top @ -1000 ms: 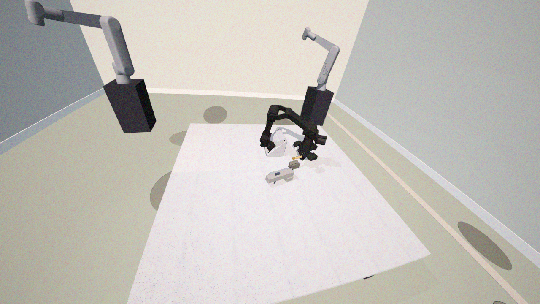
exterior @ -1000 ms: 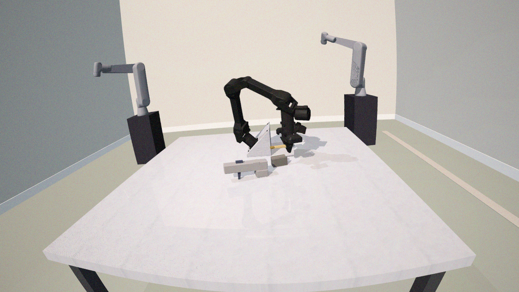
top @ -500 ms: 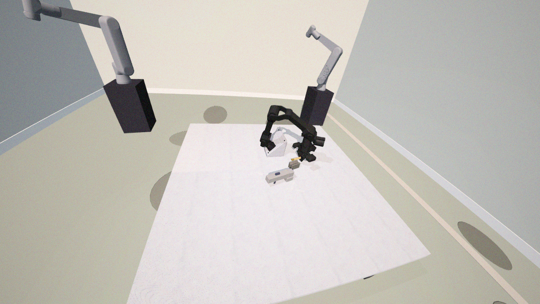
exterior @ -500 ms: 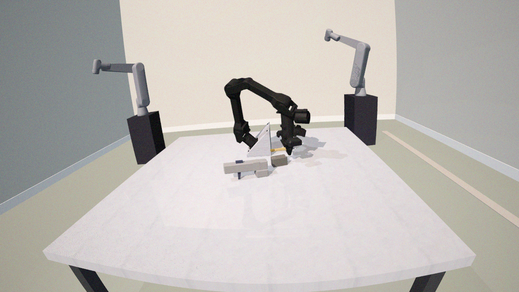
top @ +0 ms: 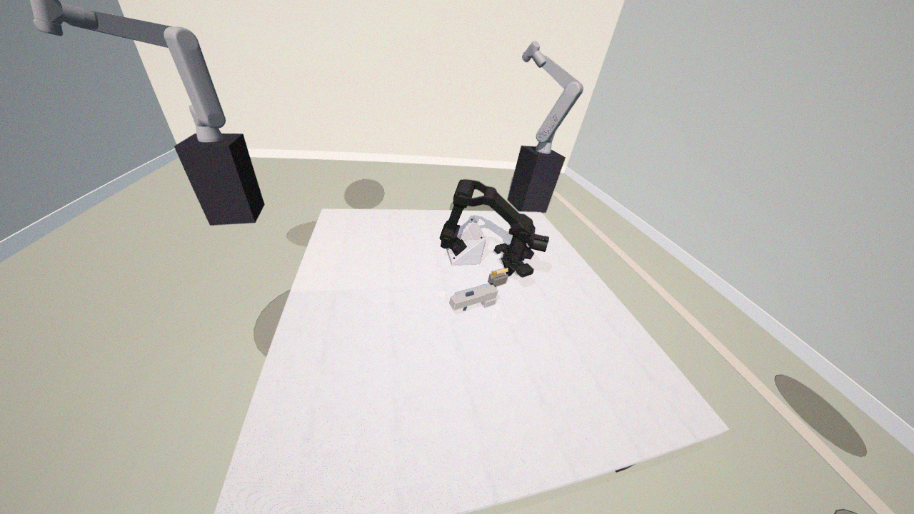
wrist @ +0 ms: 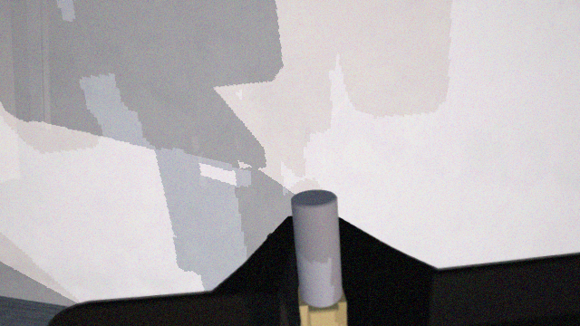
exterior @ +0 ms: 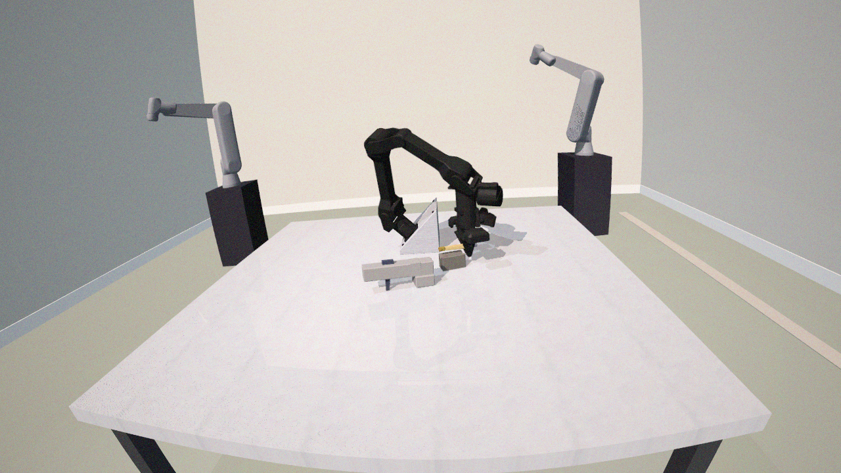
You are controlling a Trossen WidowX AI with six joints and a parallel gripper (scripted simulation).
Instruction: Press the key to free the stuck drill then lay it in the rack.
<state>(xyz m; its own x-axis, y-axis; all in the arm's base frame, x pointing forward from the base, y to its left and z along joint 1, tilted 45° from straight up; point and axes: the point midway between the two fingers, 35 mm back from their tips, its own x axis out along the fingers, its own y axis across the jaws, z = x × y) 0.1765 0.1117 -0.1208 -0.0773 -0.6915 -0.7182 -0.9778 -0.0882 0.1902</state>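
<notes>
Now: gripper tip 4 cm to the left of the drill, 3 cm below it and 1 cm short of it. Also, from my gripper tip: rack: 5 cm to the right, 1 cm below, 1 cm ahead; light grey housing: 20 cm to the right, 12 cm ahead, 2 cm above; dark key: 23 cm to the right, 12 cm ahead, 3 cm above.
</notes>
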